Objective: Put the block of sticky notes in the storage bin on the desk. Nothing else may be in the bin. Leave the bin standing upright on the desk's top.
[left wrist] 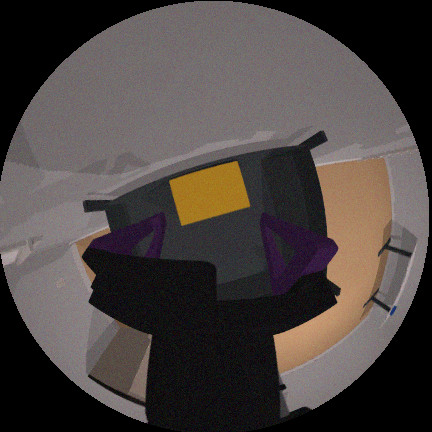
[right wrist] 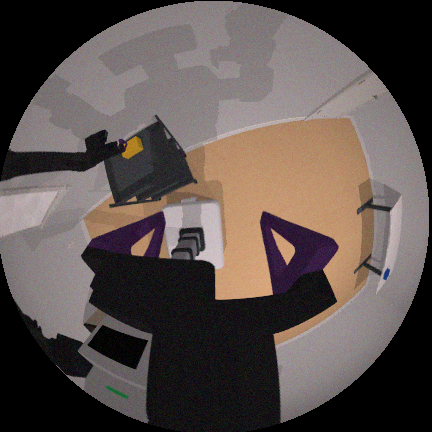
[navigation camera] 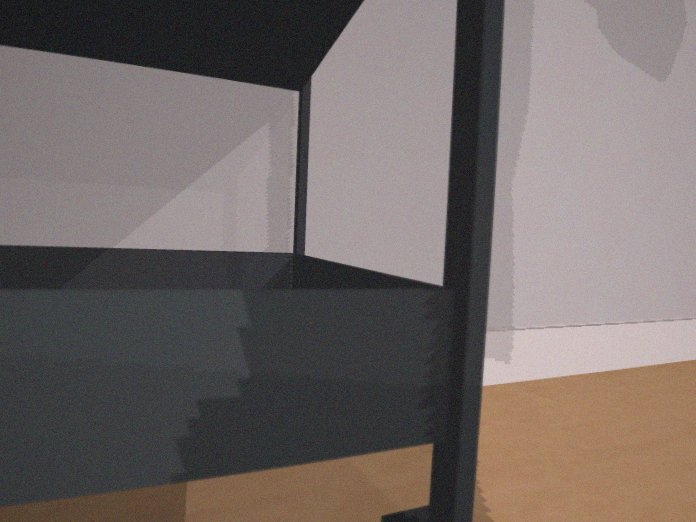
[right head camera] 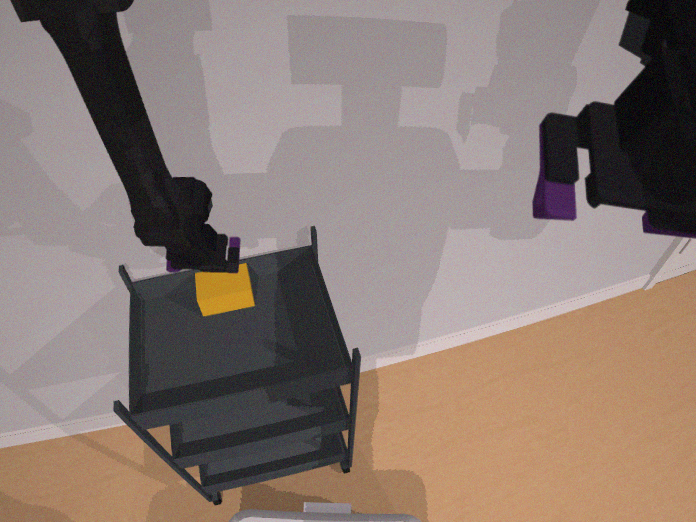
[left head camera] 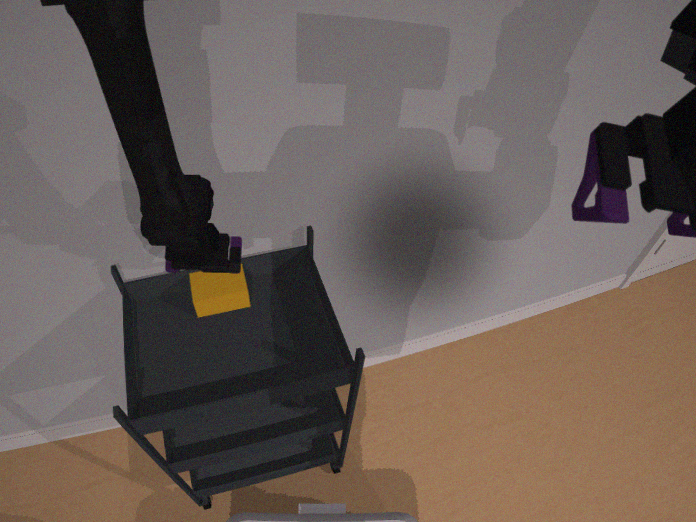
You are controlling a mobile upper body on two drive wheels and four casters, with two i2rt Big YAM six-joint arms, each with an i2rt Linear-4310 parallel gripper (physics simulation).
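Frame: origin at the left arm's base, x ahead, y left, z up, level; millimetres.
Seen in the pictures: left gripper, fingertip midpoint: (left wrist: pixel 212 217) (right wrist: pixel 119 145) (right head camera: pixel 213 262) (left head camera: pixel 211 262); right gripper, fingertip midpoint: (right wrist: pixel 212 216) (right head camera: pixel 591 217) (left head camera: pixel 623 220).
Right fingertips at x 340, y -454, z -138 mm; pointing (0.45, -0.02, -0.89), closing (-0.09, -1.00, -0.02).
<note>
Offsets run from my right fingertips to a thing's top centre. "*": to the spot under its first point. Level surfaces: height alone.
A yellow-orange block {dx +369, dy +468, dz -549 mm} (left head camera: pixel 220 292) (right head camera: pixel 224 289) (left wrist: pixel 210 192) (right wrist: pixel 133 148), seemingly the sticky notes, lies in the top tray of a dark cart (left head camera: pixel 241 388) (right head camera: pixel 241 387) (right wrist: pixel 127 172), near its wall-side edge. My left gripper (left head camera: pixel 203 256) (right head camera: pixel 203 257) (left wrist: pixel 212 217) is open and empty. It is above the tray's wall-side edge, at the block's edge in the head views; in the left wrist view the block lies beyond the fingertips. My right gripper (left head camera: pixel 640 216) (right head camera: pixel 611 215) (right wrist: pixel 212 216) is open and empty, high up and away from the cart. The storage bin does not show recognisably.
The cart stands beside a grey wall; its corner post {* dx +157, dy +173, dz -1020 mm} (navigation camera: pixel 472 168) is close in the navigation view. My white base (right wrist: pixel 212 230) is near the cart. A white-topped table {dz -552 mm} (left wrist: pixel 404 275) (right wrist: pixel 395 240), possibly the desk, with a small blue thing (left wrist: pixel 393 310) (right wrist: pixel 386 274), stands at the far right.
</note>
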